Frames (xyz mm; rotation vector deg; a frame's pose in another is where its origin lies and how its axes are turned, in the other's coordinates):
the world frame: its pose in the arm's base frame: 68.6 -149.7 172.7 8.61 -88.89 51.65
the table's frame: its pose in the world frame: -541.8 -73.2 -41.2 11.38 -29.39 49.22
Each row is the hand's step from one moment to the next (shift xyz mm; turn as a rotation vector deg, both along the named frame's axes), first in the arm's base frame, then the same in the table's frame.
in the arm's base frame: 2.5 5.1 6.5 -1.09 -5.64 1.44
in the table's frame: 1.0 -6.0 -6.2 -0.76 -2.09 5.49
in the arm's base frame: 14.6 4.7 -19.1 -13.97 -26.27 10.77
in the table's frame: -15.7 16.8 -8.5 5.42 -12.15 28.71
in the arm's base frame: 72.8 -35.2 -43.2 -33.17 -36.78 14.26
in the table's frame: -88.3 23.7 7.3 19.71 -13.84 45.57
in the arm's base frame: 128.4 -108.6 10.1 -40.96 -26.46 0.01
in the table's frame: -153.5 -49.3 48.8 27.37 3.00 40.25
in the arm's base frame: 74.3 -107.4 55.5 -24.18 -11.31 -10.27
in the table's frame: -94.1 -83.8 65.2 15.45 12.43 20.61
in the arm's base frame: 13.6 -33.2 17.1 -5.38 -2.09 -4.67
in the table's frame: -20.6 -24.2 23.8 3.07 5.15 4.38
